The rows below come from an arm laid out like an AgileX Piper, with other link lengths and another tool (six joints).
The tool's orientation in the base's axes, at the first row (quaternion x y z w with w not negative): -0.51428, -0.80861, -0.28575, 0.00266
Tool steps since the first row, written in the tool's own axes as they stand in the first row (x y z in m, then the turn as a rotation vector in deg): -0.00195, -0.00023, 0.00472, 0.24, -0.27, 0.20; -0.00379, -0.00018, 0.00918, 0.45, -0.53, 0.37; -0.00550, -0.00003, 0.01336, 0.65, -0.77, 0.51; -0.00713, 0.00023, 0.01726, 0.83, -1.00, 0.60; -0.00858, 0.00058, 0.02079, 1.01, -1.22, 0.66; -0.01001, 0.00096, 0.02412, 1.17, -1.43, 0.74; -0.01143, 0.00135, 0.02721, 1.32, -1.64, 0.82; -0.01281, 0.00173, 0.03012, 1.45, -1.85, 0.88; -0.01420, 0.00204, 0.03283, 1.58, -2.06, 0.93; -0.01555, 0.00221, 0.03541, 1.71, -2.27, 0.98; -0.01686, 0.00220, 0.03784, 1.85, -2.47, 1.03; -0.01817, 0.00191, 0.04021, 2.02, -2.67, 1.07; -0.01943, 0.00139, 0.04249, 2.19, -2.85, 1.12
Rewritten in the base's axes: 0.00209, 0.00050, -0.00464, -0.28, 0.21, -0.22; 0.00429, 0.00107, -0.00889, -0.55, 0.38, -0.42; 0.00643, 0.00164, -0.01283, -0.80, 0.54, -0.59; 0.00855, 0.00218, -0.01646, -1.05, 0.66, -0.71; 0.01055, 0.00272, -0.01969, -1.30, 0.77, -0.81; 0.01250, 0.00320, -0.02272, -1.53, 0.88, -0.93; 0.01439, 0.00358, -0.02555, -1.75, 0.97, -1.05; 0.01620, 0.00390, -0.02823, -1.97, 1.04, -1.15; 0.01790, 0.00410, -0.03077, -2.19, 1.11, -1.25; 0.01942, 0.00423, -0.03325, -2.41, 1.18, -1.35; 0.02073, 0.00427, -0.03568, -2.63, 1.25, -1.44; 0.02180, 0.00420, -0.03818, -2.87, 1.35, -1.52; 0.02262, 0.00405, -0.04071, -3.08, 1.46, -1.59
